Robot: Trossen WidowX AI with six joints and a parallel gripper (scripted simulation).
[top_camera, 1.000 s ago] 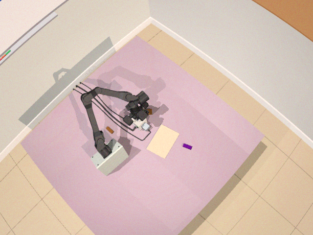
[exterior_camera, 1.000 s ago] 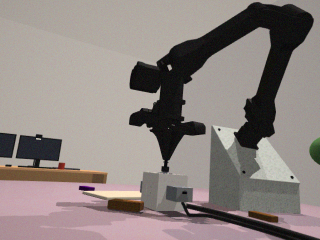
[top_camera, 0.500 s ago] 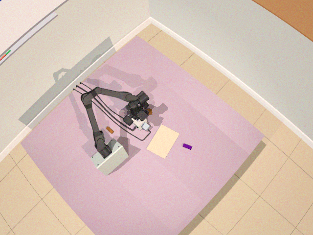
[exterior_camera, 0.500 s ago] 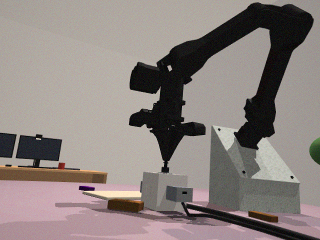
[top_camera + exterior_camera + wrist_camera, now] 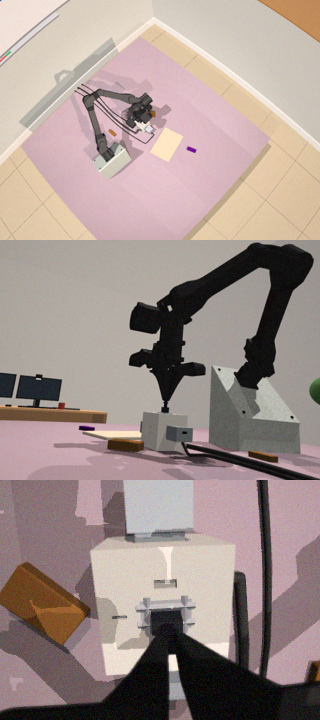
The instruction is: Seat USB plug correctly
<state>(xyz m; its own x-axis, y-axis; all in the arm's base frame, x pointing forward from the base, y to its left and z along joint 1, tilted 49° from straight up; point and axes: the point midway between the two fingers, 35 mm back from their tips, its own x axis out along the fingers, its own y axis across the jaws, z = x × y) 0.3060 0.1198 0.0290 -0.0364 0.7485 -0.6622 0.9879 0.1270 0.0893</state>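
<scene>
Now: gripper tip 20 mm above the black USB plug. Round my gripper tip: socket: 40 mm below; cream board: 40 mm ahead, 210 mm to the right, 100 mm below; orange block: 90 mm ahead, 30 mm to the left, 100 mm below.
</scene>
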